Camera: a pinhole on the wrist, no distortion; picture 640 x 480 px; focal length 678.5 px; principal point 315.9 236.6 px. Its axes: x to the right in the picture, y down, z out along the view. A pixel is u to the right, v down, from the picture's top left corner.
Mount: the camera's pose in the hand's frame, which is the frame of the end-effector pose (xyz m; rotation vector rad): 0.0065 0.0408 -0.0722 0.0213 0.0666 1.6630
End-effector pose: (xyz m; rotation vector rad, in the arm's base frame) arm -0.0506 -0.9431 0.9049 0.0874 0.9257 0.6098
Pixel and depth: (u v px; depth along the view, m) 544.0 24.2 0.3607
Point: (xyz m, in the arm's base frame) 0.1371 -0.6732 1.0426
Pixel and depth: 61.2 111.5 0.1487
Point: 0.0325 -0.9106 0.9150
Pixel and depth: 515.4 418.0 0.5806
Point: 0.1868 -0.7412 1.3826
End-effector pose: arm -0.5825 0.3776 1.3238 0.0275 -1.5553 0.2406
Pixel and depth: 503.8 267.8 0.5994
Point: -1.1359 0.5054 1.3005
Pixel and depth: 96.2 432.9 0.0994
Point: -0.6131 0.3797 1.3096
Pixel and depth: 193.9 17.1 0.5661
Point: -1.0567 0.3011 1.5635
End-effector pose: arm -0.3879 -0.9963 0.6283 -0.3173 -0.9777 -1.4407
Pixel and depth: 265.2 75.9 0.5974
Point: -0.5813 -0.7468 1.0781
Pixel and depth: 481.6 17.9 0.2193
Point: -0.3546 -0.9341 0.8113
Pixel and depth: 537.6 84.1 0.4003
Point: -0.3459 -0.8079 0.9633
